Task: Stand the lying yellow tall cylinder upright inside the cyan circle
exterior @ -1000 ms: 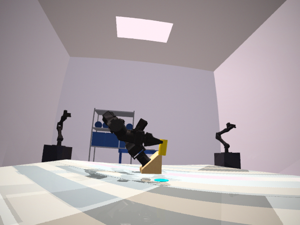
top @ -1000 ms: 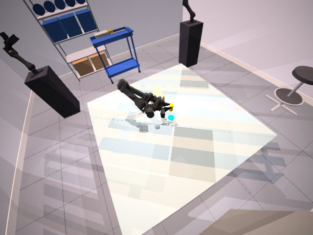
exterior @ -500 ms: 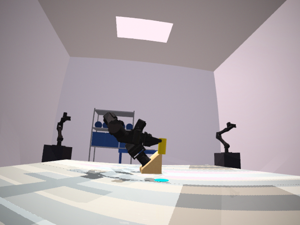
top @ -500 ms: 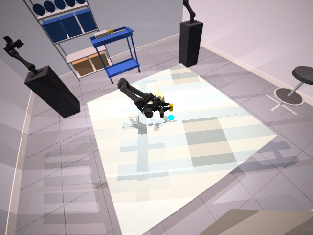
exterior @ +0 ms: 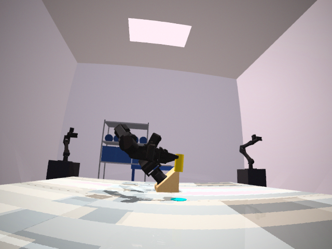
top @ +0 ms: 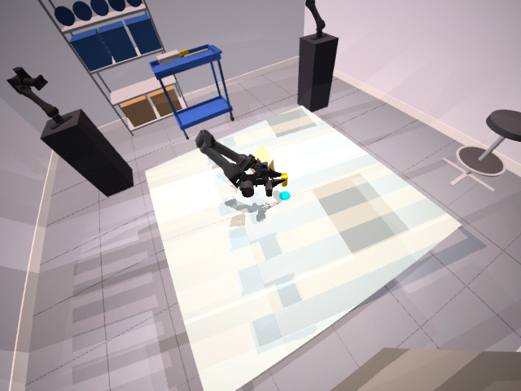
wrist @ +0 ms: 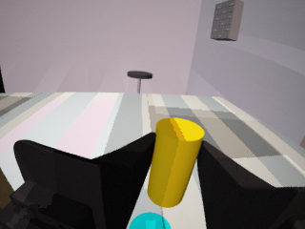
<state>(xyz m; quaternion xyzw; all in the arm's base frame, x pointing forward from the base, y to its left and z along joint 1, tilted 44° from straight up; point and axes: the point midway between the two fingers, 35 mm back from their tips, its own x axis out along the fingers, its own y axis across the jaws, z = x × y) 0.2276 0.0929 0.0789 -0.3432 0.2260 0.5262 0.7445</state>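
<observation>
The cyan circle is 160 mm below my gripper tip. The rest, counted from my gripper tip: yellow tall cylinder 20 mm below.
</observation>
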